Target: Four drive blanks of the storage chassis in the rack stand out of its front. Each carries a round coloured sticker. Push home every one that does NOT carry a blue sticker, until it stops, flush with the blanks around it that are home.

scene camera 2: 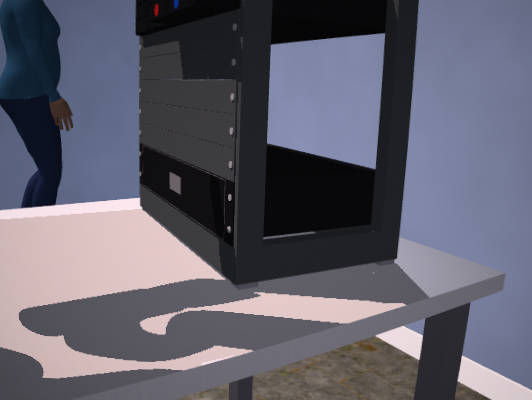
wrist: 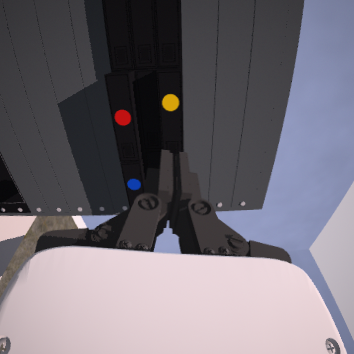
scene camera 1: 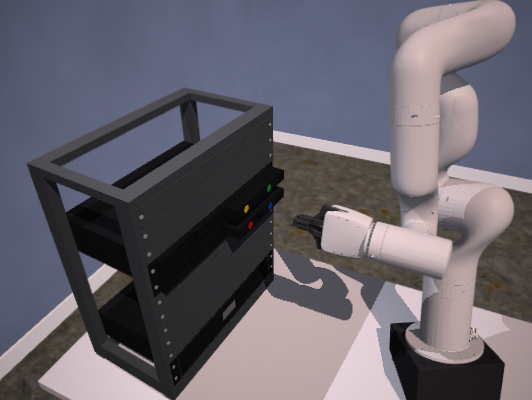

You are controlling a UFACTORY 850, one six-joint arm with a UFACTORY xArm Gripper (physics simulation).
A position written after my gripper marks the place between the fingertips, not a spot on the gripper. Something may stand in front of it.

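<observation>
I can find my gripper (scene camera 1: pixel 294 219) (wrist: pixel 170 168) in both of these views. A rack is visible to me as well, and I see the rack (scene camera 2: pixel 206 171) (wrist: pixel 236 70) (scene camera 1: pixel 164 224) from the scene cameras and from the wrist.
</observation>
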